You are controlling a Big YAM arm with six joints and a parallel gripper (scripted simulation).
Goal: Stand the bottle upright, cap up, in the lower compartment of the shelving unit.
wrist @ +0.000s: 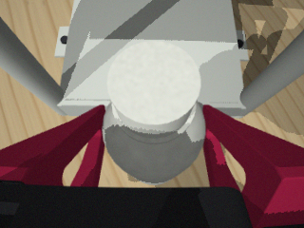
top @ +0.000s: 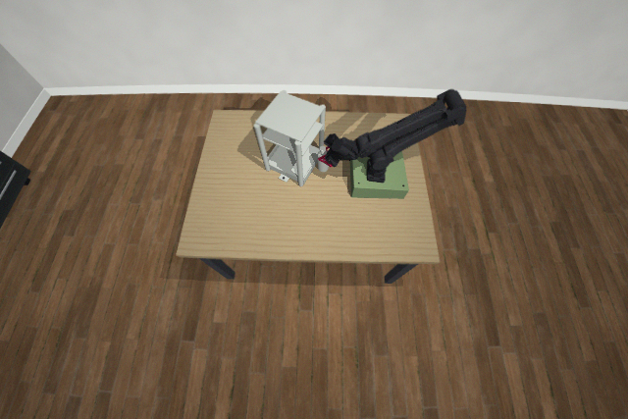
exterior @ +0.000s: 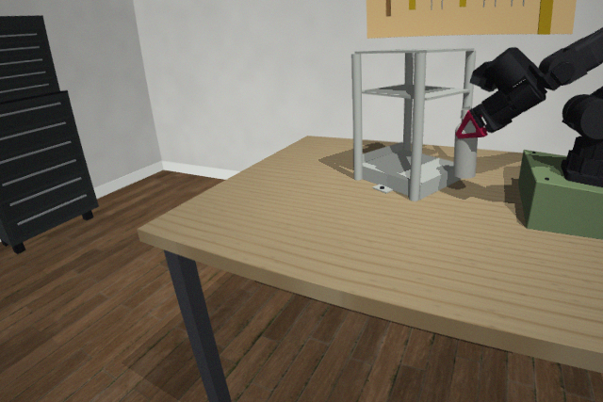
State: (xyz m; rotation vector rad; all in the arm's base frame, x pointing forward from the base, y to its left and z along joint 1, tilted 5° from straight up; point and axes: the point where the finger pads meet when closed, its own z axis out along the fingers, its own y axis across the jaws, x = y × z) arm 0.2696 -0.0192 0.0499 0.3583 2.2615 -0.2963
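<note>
My gripper is now right at the white bottle. Round my hand: shelving unit: 150 mm ahead, 60 mm to the right, 20 mm above.
</note>
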